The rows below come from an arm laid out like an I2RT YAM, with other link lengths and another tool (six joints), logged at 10 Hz.
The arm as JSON. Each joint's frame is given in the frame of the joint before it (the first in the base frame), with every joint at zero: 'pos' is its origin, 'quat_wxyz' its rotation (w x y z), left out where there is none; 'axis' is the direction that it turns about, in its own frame. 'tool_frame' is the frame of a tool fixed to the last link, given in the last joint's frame.
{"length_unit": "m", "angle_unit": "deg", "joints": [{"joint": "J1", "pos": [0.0, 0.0, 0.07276], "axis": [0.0, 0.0, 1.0]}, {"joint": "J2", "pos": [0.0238, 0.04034, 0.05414], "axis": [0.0, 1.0, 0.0]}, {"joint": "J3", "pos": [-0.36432, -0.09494, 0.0], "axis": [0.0, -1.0, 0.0]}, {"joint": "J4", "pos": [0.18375, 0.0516, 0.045], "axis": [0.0, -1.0, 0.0]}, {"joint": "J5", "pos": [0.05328, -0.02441, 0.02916], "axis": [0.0, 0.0, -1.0]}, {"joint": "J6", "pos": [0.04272, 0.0, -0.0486], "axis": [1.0, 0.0, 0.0]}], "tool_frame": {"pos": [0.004, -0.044, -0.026], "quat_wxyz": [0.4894, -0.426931, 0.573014, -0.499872]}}
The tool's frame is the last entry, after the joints.
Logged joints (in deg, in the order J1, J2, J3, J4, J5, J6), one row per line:
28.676 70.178 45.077 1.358 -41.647 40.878
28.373 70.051 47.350 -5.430 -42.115 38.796
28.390 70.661 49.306 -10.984 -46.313 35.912
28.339 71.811 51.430 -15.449 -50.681 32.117
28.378 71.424 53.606 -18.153 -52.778 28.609
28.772 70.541 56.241 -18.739 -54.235 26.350
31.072 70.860 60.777 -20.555 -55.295 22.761
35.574 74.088 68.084 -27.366 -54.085 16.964
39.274 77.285 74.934 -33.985 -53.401 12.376
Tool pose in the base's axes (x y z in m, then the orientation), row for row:
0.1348 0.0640 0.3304 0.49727 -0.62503 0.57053 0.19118
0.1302 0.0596 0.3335 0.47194 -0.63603 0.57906 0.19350
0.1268 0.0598 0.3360 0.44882 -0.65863 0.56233 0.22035
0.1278 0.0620 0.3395 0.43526 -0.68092 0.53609 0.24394
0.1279 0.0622 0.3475 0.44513 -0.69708 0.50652 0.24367
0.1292 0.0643 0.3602 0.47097 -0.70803 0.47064 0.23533
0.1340 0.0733 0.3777 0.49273 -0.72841 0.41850 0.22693
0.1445 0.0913 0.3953 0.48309 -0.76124 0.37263 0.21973
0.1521 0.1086 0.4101 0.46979 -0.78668 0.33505 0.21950
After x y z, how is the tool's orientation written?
As a quaternion, w x y z.
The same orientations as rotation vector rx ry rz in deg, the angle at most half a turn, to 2 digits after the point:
-86.71 79.15 26.52
-89.22 81.23 27.14
-93.36 79.71 31.23
-97.11 76.45 34.79
-98.97 71.91 34.60
-99.37 66.05 33.03
-101.25 58.17 31.54
-106.27 52.02 30.67
-110.46 47.05 30.82

